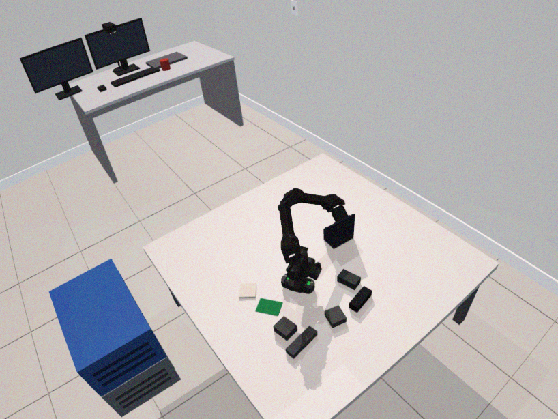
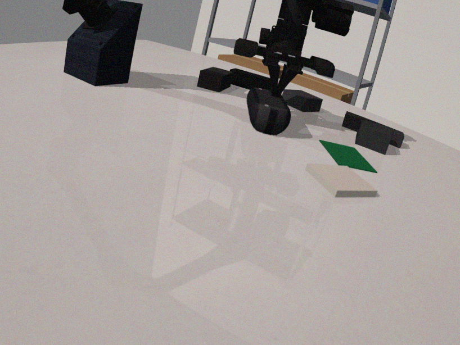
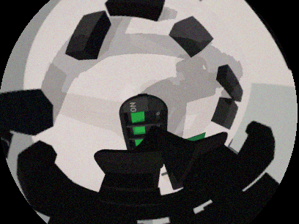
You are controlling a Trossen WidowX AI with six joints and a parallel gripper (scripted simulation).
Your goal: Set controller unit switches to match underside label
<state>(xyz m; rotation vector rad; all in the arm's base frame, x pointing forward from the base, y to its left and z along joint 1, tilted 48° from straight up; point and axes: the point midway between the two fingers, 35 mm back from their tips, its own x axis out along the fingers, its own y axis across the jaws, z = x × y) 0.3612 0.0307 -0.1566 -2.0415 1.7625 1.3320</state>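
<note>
Now: gripper tip 170 mm short of the green board, 40 mm above it and 30 mm to the left of it. Round my gripper tip: beige tile: 200 mm ahead, 160 mm to the right, 30 mm below.
</note>
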